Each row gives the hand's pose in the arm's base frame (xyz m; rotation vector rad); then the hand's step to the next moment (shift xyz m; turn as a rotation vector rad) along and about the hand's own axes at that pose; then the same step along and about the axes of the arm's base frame.
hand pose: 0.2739 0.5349 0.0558 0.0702 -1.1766 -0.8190
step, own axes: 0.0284 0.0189 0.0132 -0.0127 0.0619 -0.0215
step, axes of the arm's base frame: 0.0029 0.0012 0.0364 0.0491 0.0443 0.0091
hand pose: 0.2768 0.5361 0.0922 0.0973 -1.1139 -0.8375
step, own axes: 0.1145 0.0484 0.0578 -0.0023 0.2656 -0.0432
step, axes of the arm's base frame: -0.0008 -0.0202 0.1356 0.1796 0.1729 0.1012
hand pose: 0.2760 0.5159 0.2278 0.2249 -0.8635 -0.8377
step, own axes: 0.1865 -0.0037 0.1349 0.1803 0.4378 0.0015
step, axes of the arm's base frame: -0.0352 -0.1188 0.1940 0.3085 0.1614 0.3208
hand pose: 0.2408 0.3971 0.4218 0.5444 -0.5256 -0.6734
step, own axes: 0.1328 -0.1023 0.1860 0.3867 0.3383 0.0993
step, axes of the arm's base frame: -0.0691 -0.2141 0.1100 0.3433 -0.0761 0.3876
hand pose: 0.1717 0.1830 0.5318 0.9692 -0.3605 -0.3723
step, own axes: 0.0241 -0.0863 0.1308 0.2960 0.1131 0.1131
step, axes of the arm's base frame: -0.0508 -0.1502 -0.0023 0.2249 -0.1600 0.1924
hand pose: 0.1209 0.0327 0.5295 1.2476 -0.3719 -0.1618
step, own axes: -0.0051 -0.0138 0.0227 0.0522 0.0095 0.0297
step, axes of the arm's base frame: -0.0118 -0.0230 -0.0079 0.0370 -0.0402 0.0267
